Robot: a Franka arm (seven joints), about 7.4 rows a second.
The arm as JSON. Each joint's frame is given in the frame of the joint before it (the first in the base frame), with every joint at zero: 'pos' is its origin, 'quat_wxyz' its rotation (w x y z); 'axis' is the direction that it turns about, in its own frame. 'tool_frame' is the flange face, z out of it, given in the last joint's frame.
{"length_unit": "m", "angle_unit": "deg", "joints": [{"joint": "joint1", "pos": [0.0, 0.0, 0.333], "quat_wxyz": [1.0, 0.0, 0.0, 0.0], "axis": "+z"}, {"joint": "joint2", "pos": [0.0, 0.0, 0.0], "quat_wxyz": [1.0, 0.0, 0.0, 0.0], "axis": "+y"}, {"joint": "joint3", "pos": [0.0, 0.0, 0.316], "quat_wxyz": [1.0, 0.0, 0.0, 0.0], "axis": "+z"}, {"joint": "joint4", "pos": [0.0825, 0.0, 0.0], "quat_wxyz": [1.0, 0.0, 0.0, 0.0], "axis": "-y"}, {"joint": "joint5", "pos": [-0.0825, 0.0, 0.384], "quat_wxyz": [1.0, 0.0, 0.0, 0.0], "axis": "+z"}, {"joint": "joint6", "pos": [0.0, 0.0, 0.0], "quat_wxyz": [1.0, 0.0, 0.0, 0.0], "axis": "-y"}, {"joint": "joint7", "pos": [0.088, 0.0, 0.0], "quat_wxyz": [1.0, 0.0, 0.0, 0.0], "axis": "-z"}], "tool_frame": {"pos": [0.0, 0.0, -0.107], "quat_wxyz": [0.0, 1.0, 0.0, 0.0]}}
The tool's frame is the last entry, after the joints.
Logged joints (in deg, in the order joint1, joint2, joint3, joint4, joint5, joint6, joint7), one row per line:
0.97, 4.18, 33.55, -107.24, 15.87, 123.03, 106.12
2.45, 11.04, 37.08, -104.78, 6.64, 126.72, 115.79
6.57, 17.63, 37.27, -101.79, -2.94, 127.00, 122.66
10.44, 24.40, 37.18, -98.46, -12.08, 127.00, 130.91
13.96, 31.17, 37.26, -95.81, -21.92, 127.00, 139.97
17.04, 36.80, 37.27, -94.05, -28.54, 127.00, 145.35
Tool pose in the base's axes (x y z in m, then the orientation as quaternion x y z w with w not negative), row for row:
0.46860, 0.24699, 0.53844, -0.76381, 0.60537, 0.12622, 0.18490
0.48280, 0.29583, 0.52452, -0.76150, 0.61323, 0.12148, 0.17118
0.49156, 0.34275, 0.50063, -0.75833, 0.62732, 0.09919, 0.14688
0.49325, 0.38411, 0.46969, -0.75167, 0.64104, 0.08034, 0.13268
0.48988, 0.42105, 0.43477, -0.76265, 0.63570, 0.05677, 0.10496
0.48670, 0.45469, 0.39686, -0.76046, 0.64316, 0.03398, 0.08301
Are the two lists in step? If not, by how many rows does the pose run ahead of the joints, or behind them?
The pose runs 2 rows behind the joints: the pose in row i belongs to the joints in row i - 2.
